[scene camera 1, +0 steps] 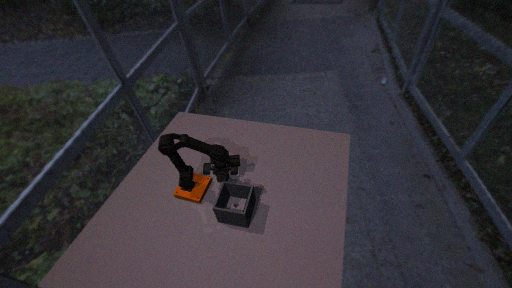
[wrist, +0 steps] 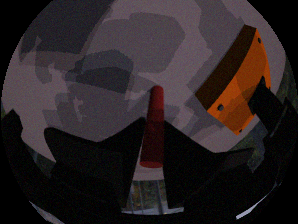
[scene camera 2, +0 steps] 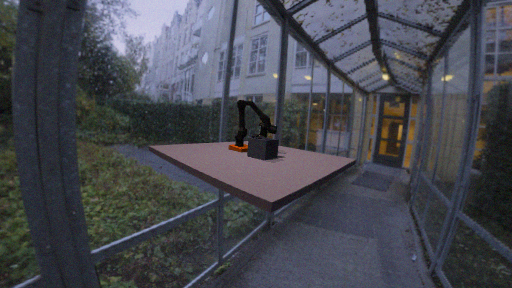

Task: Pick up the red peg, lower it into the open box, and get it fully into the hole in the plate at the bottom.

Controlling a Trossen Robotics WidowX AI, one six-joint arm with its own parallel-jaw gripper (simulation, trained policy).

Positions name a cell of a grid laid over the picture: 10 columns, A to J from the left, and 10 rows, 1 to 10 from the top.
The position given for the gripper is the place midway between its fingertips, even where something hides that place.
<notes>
In view: the gripper (wrist: F6) and a dark box (scene camera 1: E8).
The wrist view does not show the dark box: it is out of frame.
</notes>
